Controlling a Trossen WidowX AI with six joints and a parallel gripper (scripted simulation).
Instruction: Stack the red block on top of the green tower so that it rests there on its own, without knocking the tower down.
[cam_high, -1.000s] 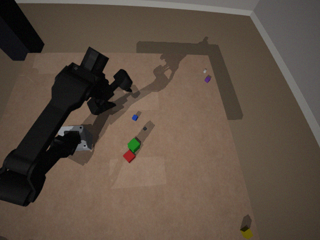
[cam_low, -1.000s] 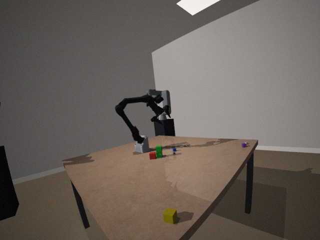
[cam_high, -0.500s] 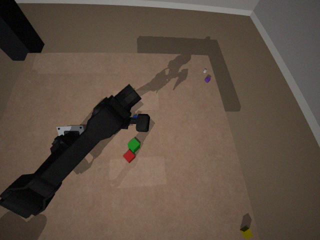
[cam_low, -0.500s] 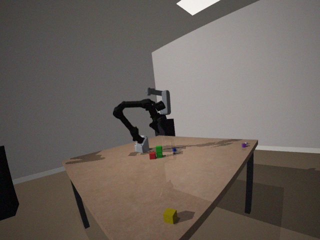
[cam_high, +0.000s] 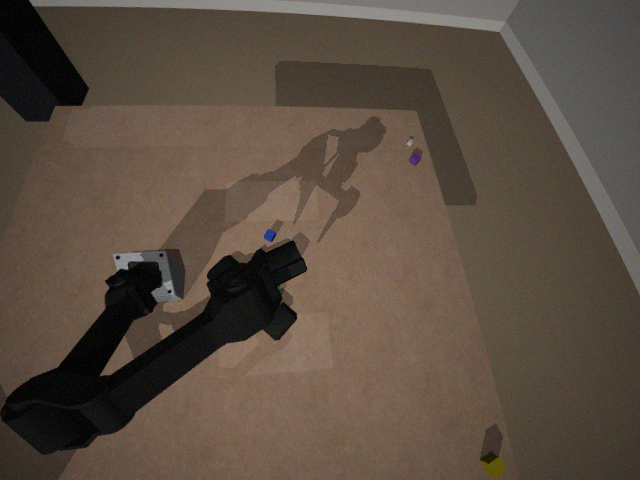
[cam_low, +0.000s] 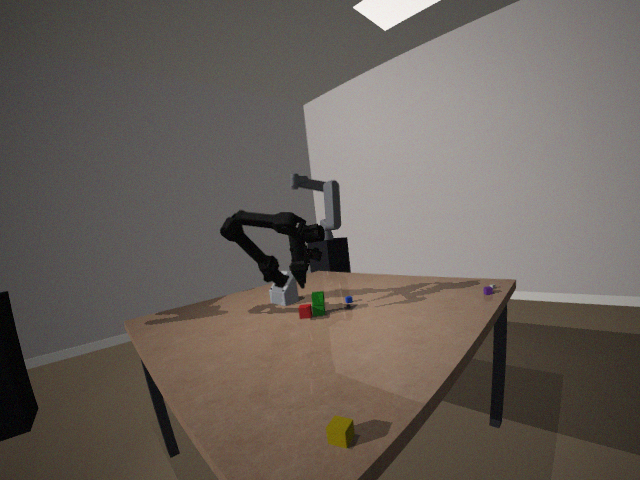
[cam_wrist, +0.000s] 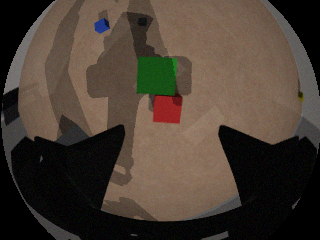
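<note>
Right now the red block is 10 cm below my gripper tip and 1 cm behind it. From my gripper tip the other things lie so: blue block: 21 cm to the left, 11 cm below, 2 cm ahead; then dark block: 15 cm to the left, 12 cm below, 7 cm ahead; then yellow block: 54 cm ahead, 38 cm to the right, 11 cm below.
</note>
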